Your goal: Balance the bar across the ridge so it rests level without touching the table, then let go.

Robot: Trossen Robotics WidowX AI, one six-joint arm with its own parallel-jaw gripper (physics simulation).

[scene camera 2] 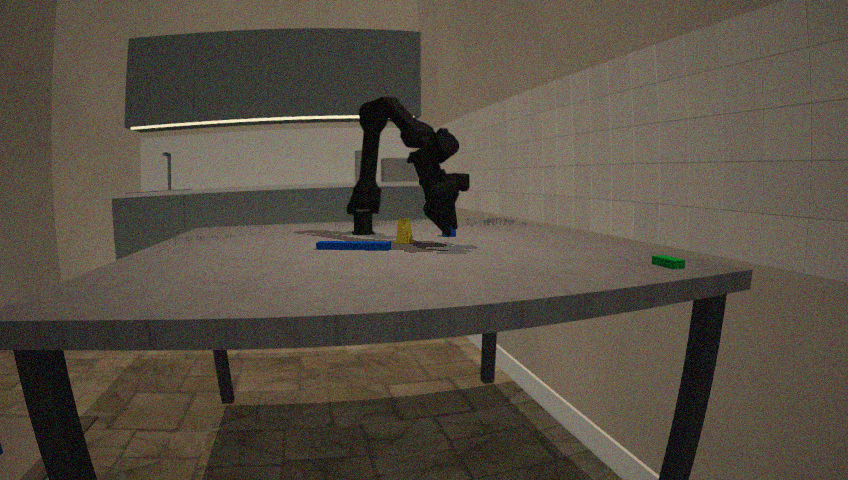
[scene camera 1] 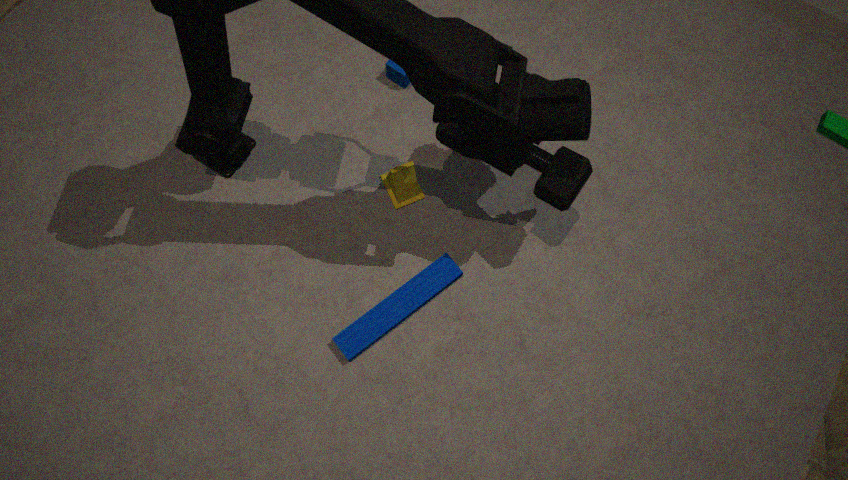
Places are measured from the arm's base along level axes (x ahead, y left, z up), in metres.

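Pixels of known places: gripper, fingertip midpoint: (scene camera 2: 452, 232) (scene camera 1: 526, 174); arm's base, origin of the base link: (scene camera 2: 363, 233) (scene camera 1: 224, 149).
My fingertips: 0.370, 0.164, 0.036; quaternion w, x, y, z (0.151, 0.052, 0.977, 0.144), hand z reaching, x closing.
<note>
Ahead of a thing's pixels: the offset from my fingertips to its middle, as dx, dy, dz.
The long blue bar @(-0.052, -0.226, -0.028) (scene camera 1: 398, 307) (scene camera 2: 353, 245) lies flat on the table, apart from the ridge. The yellow ridge @(-0.134, -0.085, -0.008) (scene camera 1: 404, 185) (scene camera 2: 404, 230) stands on the table near the arm, with nothing resting on it. My gripper (scene camera 1: 534, 175) (scene camera 2: 447, 231) is open and empty, pointing down low over the table. In the scene camera 1 view it is to the right of the ridge and up and right of the bar. One finger shows plainly there; the other is mostly hidden by the gripper body.
A small blue block @(-0.226, +0.063, -0.020) (scene camera 1: 397, 73) (scene camera 2: 452, 232) is partly hidden behind the arm in the scene camera 1 view and behind the gripper in the scene camera 2 view. A green block @(+0.370, +0.336, -0.028) (scene camera 1: 835, 127) (scene camera 2: 667, 261) lies far to the right, near the edge of the table (scene camera 2: 380, 330).
</note>
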